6 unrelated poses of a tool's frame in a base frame.
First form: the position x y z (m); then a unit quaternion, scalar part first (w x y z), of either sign.
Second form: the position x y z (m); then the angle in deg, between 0 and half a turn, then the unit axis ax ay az. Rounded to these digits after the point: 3 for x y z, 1 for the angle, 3 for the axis.
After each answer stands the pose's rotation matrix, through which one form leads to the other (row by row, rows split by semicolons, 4 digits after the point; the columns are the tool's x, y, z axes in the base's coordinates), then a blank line. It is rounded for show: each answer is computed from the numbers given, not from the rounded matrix.
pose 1, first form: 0.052 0.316 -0.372 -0.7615 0.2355 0.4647 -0.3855
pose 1, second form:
0.052 0.316 -0.372 80.8 -0.363 -0.717 0.595
0.2708 -0.3683 -0.8894; 0.8061 0.5918 0.0004; 0.5262 -0.7170 0.4571

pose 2, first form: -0.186 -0.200 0.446 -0.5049 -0.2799 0.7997 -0.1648
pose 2, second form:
-0.186 -0.200 0.446 119.3 0.324 -0.926 0.191
-0.3334 -0.6141 -0.7153; -0.2813 0.7890 -0.5463; 0.8998 0.0191 -0.4358

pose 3, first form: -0.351 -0.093 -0.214 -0.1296 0.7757 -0.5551 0.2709
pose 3, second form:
-0.351 -0.093 -0.214 165.1 -0.782 0.560 -0.273
0.2370 -0.7909 0.5641; -0.9314 -0.3502 -0.0997; 0.2764 -0.5018 -0.8196

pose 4, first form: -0.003 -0.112 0.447 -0.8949 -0.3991 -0.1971 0.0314
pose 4, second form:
-0.003 -0.112 0.447 53.0 0.894 0.442 -0.070
0.9203 0.2135 0.3277; 0.1011 0.6795 -0.7267; -0.3778 0.7020 0.6037

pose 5, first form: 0.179 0.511 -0.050 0.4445 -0.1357 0.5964 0.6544
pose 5, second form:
0.179 0.511 -0.050 127.2 -0.151 0.666 0.731
-0.5680 -0.7437 0.3526; 0.4199 0.1066 0.9013; -0.7079 0.6600 0.2517

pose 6, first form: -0.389 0.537 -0.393 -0.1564 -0.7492 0.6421 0.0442
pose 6, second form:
-0.389 0.537 -0.393 162.0 0.759 -0.650 -0.045
0.1715 -0.9483 -0.2671; -0.9759 -0.1265 -0.1776; 0.1346 0.2911 -0.9472

